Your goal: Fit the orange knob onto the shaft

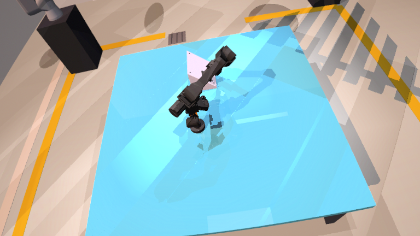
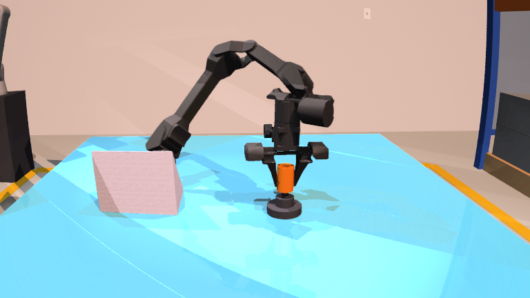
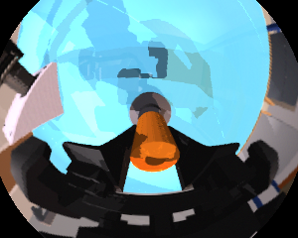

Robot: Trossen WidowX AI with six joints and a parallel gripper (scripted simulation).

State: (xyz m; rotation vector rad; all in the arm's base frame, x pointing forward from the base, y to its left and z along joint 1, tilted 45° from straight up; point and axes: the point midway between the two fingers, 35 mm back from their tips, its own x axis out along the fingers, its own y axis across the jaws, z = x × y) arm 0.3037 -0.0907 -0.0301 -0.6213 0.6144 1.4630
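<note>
Right now my gripper tip is 20 mm below the orange knob. The rest, counted from my gripper tip: dark round pedestal (40 mm below).
</note>
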